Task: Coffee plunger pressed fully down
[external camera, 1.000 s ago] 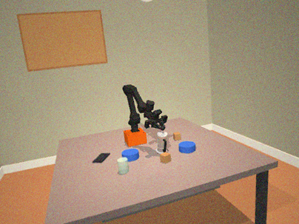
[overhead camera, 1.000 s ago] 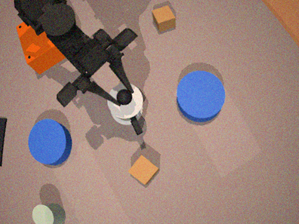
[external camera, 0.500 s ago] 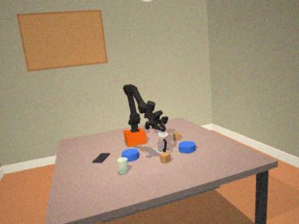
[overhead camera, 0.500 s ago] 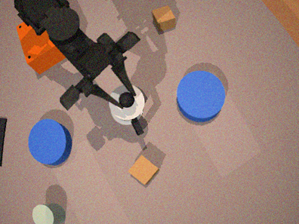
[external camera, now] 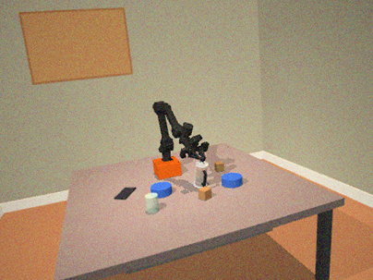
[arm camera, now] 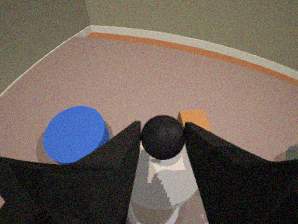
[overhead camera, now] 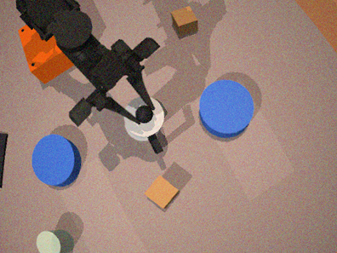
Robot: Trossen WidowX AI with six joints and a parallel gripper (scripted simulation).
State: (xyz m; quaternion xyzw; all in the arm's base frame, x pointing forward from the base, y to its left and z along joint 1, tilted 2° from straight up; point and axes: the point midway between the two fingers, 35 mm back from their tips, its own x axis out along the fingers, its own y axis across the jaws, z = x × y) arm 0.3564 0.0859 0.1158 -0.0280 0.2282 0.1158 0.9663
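Now: the coffee press 90 mm below my gripper tip, 10 mm to the right of it and 10 mm behind it.
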